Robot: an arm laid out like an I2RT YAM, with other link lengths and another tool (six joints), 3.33 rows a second.
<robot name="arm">
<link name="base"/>
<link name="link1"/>
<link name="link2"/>
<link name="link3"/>
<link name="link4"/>
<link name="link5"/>
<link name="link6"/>
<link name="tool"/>
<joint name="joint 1" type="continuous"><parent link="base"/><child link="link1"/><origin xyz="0.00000 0.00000 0.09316"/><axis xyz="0 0 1"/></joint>
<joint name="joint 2" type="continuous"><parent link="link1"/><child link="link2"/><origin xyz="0.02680 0.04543 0.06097"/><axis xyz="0 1 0"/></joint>
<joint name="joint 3" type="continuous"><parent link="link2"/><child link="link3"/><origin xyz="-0.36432 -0.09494 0.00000"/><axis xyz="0 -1 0"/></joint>
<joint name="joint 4" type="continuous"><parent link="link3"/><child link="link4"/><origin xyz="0.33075 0.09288 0.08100"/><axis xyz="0 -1 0"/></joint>
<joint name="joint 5" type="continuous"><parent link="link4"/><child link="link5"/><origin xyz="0.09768 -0.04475 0.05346"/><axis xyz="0 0 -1"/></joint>
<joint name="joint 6" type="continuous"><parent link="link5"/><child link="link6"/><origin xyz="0.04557 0.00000 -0.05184"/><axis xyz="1 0 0"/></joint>
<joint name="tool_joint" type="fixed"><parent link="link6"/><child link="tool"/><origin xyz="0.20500 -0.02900 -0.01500" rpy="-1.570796 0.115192 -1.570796"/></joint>
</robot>
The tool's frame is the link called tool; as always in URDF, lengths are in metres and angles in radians. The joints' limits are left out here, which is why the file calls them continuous.
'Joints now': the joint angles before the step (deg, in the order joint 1, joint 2, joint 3, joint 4, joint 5, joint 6). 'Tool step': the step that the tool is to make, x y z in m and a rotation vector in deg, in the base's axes. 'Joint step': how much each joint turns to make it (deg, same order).
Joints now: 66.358 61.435 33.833 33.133 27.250 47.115
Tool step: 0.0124 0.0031 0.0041 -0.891 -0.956 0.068
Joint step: -2.022 1.484 1.235 0.344 -2.200 -1.149
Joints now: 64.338 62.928 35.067 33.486 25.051 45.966
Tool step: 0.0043 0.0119 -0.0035 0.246 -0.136 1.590
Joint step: -0.964 2.191 0.267 2.098 -2.542 0.263
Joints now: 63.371 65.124 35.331 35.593 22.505 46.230
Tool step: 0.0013 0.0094 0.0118 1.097 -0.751 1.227
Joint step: -0.354 1.160 1.319 1.158 -1.591 0.004
